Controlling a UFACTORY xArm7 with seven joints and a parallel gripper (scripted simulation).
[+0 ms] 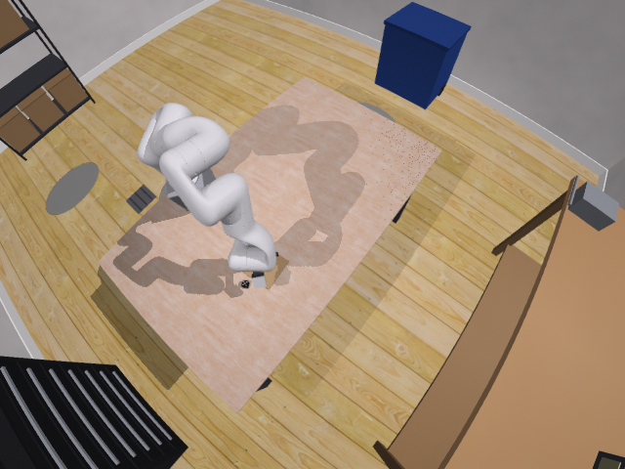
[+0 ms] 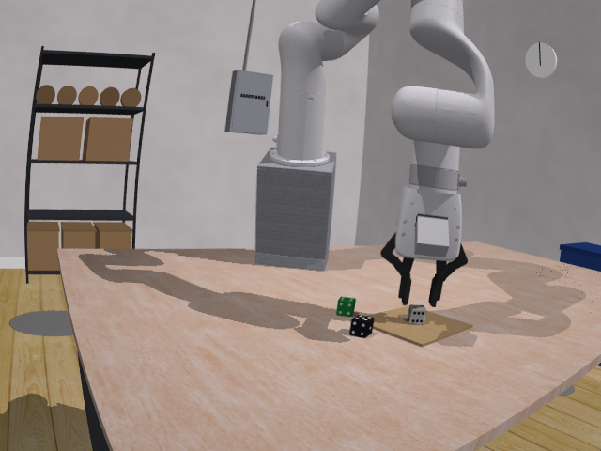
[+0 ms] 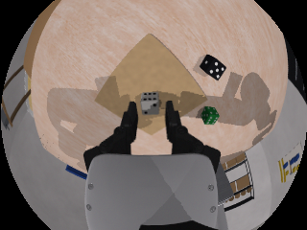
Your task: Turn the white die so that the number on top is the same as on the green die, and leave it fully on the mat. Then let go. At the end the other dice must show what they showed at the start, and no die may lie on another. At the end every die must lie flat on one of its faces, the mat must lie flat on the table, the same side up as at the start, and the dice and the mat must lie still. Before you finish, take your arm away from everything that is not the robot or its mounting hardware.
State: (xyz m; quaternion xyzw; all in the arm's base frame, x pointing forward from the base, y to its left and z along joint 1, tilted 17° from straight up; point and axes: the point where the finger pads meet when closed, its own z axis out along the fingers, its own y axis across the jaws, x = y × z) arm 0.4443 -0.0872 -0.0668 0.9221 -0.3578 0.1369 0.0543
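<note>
The white die is 4 cm below my hand. From my hand the other things lie so: green die (10 cm behind, 5 cm to the right, 4 cm below); then brown mat (5 cm below); then black die (10 cm to the right, 4 cm below, 2 cm behind).
</note>
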